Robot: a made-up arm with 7 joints.
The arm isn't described. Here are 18 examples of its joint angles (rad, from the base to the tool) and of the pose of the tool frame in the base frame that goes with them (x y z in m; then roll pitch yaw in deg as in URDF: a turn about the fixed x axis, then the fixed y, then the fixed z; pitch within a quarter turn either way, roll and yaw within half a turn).
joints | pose
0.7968 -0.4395 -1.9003 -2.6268 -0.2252 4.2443 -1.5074 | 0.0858 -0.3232 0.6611 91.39 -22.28 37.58
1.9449 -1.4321 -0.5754 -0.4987 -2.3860 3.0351 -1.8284 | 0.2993 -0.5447 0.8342 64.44 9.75 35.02
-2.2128 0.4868 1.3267 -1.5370 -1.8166 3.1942 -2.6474 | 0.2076 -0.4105 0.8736 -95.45 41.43 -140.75
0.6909 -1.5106 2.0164 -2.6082 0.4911 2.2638 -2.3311 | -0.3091 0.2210 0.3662 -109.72 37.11 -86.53
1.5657 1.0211 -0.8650 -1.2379 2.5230 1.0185 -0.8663 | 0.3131 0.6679 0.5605 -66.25 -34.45 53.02
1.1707 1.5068 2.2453 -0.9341 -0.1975 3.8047 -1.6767 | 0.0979 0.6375 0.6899 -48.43 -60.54 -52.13
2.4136 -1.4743 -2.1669 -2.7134 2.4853 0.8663 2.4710 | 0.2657 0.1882 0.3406 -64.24 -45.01 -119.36
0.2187 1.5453 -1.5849 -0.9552 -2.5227 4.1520 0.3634 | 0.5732 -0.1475 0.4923 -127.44 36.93 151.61
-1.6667 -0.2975 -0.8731 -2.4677 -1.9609 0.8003 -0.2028 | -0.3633 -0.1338 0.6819 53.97 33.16 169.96
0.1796 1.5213 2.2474 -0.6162 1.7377 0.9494 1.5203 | 0.6835 0.2908 0.7420 -64.94 -39.82 147.68
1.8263 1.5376 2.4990 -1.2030 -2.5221 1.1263 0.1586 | -0.4184 0.5064 0.8545 162.33 -29.56 139.62
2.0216 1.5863 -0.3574 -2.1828 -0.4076 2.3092 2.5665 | 0.0263 0.2775 0.0411 94.22 -62.89 41.41
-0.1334 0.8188 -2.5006 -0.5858 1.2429 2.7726 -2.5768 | 0.3664 -0.1038 1.1482 12.49 44.50 -53.19
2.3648 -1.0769 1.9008 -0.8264 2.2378 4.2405 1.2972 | 0.2020 -0.5230 0.7299 -41.71 63.35 162.59
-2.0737 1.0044 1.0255 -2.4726 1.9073 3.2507 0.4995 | 0.0712 -0.3245 0.3825 146.50 23.96 138.74
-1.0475 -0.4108 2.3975 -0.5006 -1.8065 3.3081 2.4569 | -0.1689 0.4203 1.0241 -13.63 -53.10 -59.24
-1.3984 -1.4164 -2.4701 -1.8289 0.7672 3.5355 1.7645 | -0.2765 0.4281 0.2250 167.49 22.15 -44.42
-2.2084 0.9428 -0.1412 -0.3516 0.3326 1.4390 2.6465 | -0.4514 -0.5743 0.8170 173.61 13.22 80.72
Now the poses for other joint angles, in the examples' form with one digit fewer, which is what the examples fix.
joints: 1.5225 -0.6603 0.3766 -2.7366 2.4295 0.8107 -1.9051
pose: -0.158 0.219 0.737 16.6 -43.4 16.6
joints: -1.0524 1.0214 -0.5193 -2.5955 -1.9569 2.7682 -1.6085
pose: 0.044 -0.237 0.287 -142.5 -31.0 117.3
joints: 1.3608 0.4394 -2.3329 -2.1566 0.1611 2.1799 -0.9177
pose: 0.296 -0.273 0.874 158.7 -4.6 -6.0
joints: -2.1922 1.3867 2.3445 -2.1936 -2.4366 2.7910 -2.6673
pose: 0.126 -0.216 0.832 -59.8 35.2 -79.8
